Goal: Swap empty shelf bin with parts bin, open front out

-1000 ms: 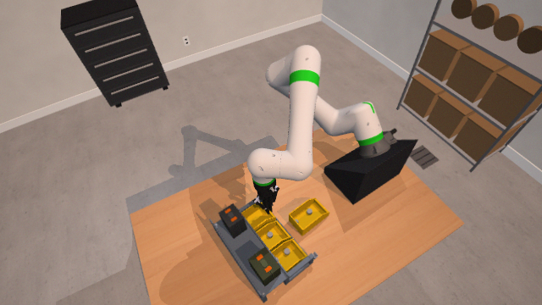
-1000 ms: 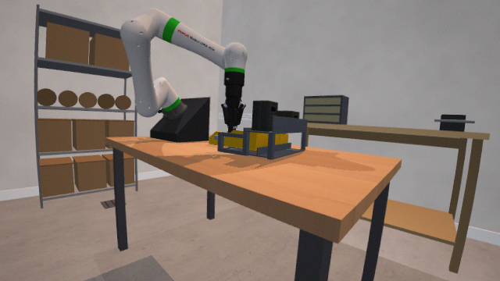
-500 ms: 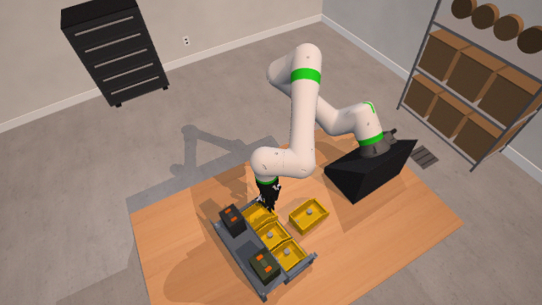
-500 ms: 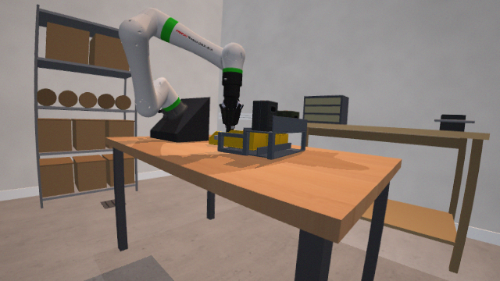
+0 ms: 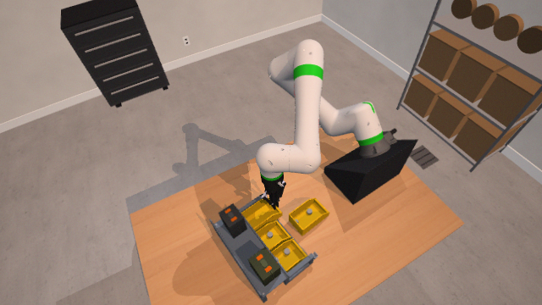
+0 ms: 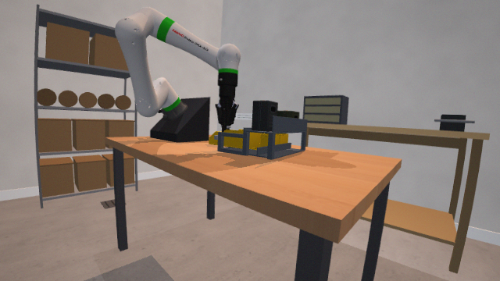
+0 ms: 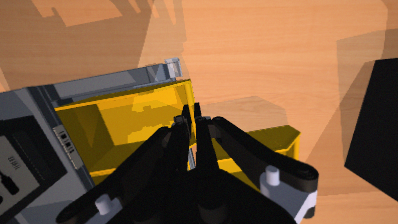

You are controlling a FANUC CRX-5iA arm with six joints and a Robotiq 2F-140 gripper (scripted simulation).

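The grey round part lies 130 mm behind my hand, 110 mm to the left of it and 70 mm below it. The rest, counted from my hand: grey shelf (140 mm ahead, 120 mm to the left, 10 mm below).
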